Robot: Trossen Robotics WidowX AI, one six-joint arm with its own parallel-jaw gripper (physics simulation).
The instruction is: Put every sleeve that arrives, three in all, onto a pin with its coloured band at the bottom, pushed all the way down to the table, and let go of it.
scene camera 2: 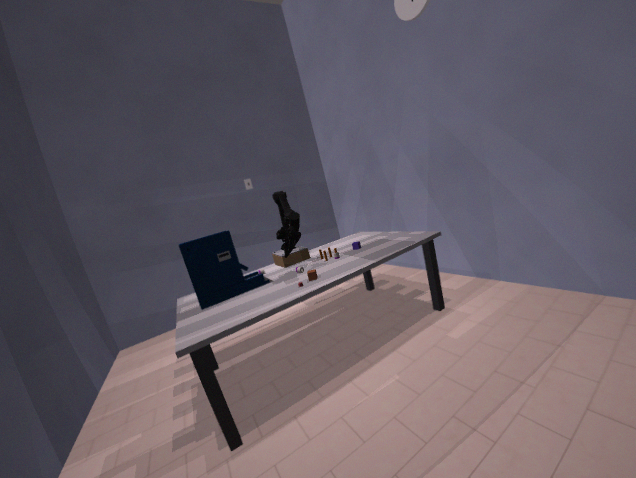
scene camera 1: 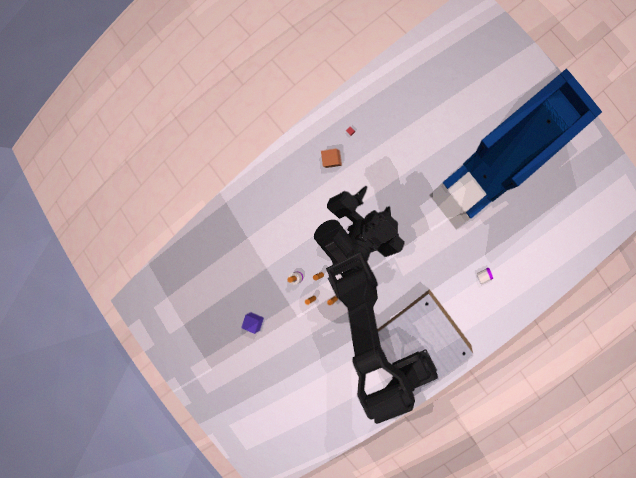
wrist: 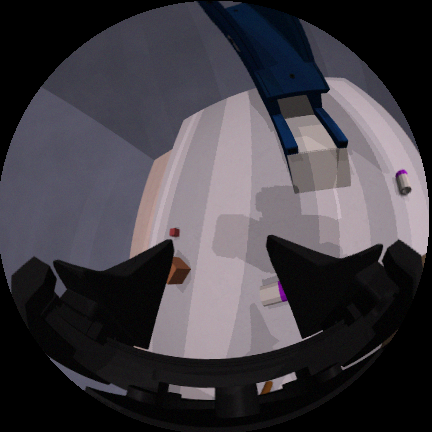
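Observation:
Several orange pins (scene camera 1: 310, 299) (scene camera 2: 325, 255) stand on the table. One white sleeve (scene camera 1: 298, 278) (scene camera 2: 336, 255) is around the leftmost pin in scene camera 1, its purple band at the table end. A second sleeve (scene camera 2: 299, 269) (wrist: 270, 294) lies on its side below my gripper; in the wrist view its purple end is partly behind the right finger, and the arm hides it in scene camera 1. A third sleeve (scene camera 1: 483, 276) (scene camera 2: 261, 271) (wrist: 404, 185) lies on its side, farther off, beyond the wooden-edged base. My gripper (scene camera 1: 375, 201) (wrist: 220, 243) is open and empty, above the table.
A blue chute (scene camera 1: 519, 149) (scene camera 2: 213, 272) (wrist: 295, 75) with a pale ramp end (scene camera 1: 466, 192) (wrist: 307, 134) stands beyond the gripper. An orange block (scene camera 1: 331, 158) (scene camera 2: 312, 274) (wrist: 178, 271), a small red cube (scene camera 1: 350, 131) (wrist: 174, 232) and a purple block (scene camera 1: 252, 322) (scene camera 2: 356, 245) lie on the table.

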